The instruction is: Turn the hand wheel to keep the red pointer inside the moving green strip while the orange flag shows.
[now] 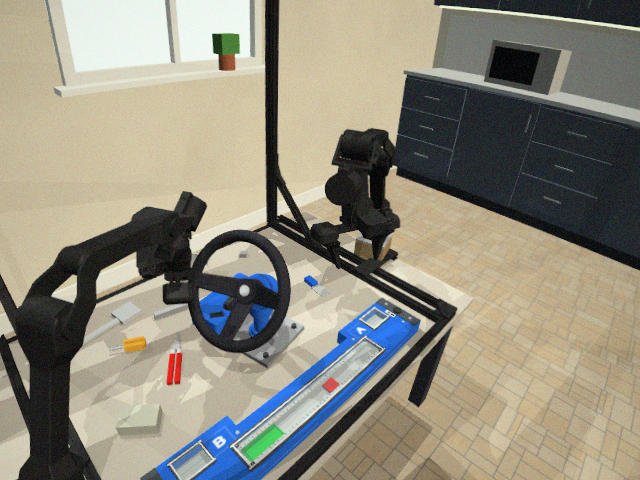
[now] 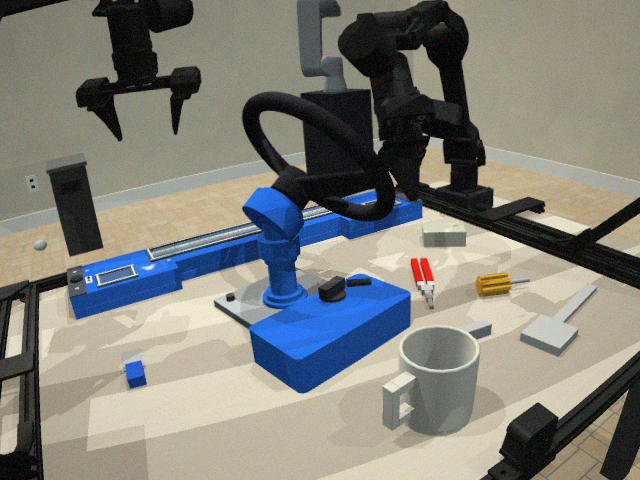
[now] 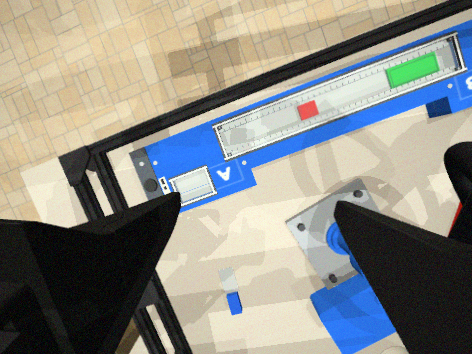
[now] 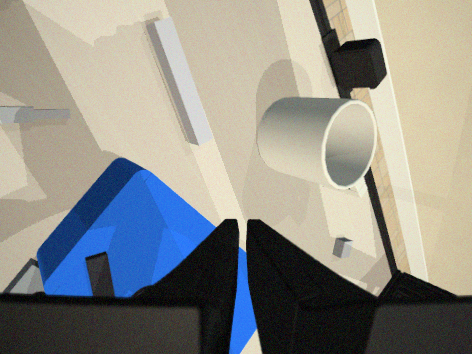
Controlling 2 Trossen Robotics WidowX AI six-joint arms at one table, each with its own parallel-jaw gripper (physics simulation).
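Frame: origin at the left arm's base, x up, y right, z ahead, level; metres.
Where they show: left gripper, between the fingertips: (image 1: 357, 263) (image 2: 147, 137) (image 3: 257, 203); right gripper, between the fingertips: (image 1: 180, 274) (image 2: 414, 200) (image 4: 241, 231); right arm's base, origin of its link: (image 2: 464, 188).
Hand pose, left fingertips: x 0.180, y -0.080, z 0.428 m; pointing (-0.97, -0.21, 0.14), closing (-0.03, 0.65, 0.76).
Each offset is from my left fingertips to the top centre of the thing. "*": to the spot under its first point.
The black hand wheel (image 1: 283, 289) (image 2: 330, 121) stands on a blue post. On the blue panel's scale, the red pointer {* dz +0.155, dx -0.221, dy -0.024 m} (image 1: 330, 384) (image 3: 308, 110) lies outside the green strip {* dz +0.340, dx -0.221, dy +0.031 m} (image 1: 263, 443) (image 3: 413, 70), with a wide gap between them. The strip is near the B end and the pointer is nearer the A end. No orange flag shows in window A {* dz -0.093, dx -0.221, dy -0.040 m} (image 1: 374, 317) (image 3: 193, 186) or window B {* dz +0.433, dx -0.221, dy +0.127 m} (image 1: 191, 460). My right gripper (image 1: 180, 294) (image 2: 412, 197) (image 4: 241, 231) is shut, beside the wheel rim; contact is unclear. My left gripper (image 1: 358, 260) (image 2: 148, 136) (image 3: 257, 203) is open and empty, away from the wheel.
A blue box (image 2: 330, 330) (image 4: 165, 240) adjoins the wheel's base. A grey mug {* dz -0.035, dx -0.188, dy +0.532 m} (image 2: 439, 382) (image 4: 310, 137) stands near the table edge. Red pliers {dz +0.242, dx -0.251, dy +0.347 m} (image 1: 174, 366) (image 2: 422, 273), an orange screwdriver {dz +0.288, dx -0.229, dy +0.465 m} (image 1: 134, 344) (image 2: 493, 284) and a pale block {dz +0.414, dx -0.231, dy +0.287 m} (image 1: 139, 419) (image 2: 443, 235) lie on the table.
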